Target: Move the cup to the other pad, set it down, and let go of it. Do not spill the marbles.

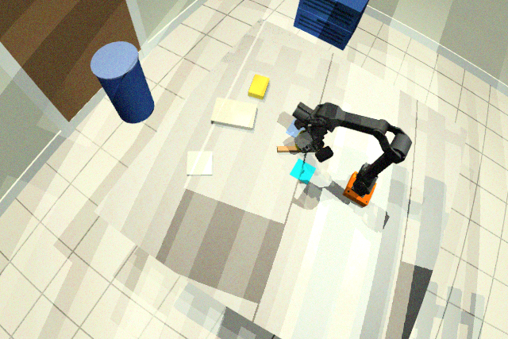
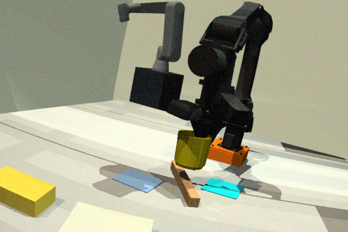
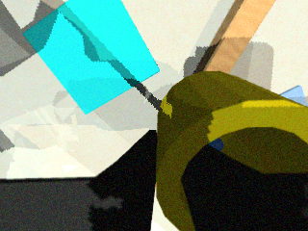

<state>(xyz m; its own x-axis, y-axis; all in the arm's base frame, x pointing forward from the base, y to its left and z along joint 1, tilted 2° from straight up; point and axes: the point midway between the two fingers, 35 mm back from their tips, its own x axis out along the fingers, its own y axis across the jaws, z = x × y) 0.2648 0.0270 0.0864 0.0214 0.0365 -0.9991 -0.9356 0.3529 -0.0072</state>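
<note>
My gripper tip is 4 cm past the cyan pad, 6 cm to the right of it and 9 cm above it. The rest, counted from my gripper tip: pale blue pad (9 cm ahead, 9 cm to the right, 9 cm below); wooden bar (3 cm ahead, 1 cm to the right, 8 cm below); yellow cup (2 cm ahead, 1 cm to the right).
</note>
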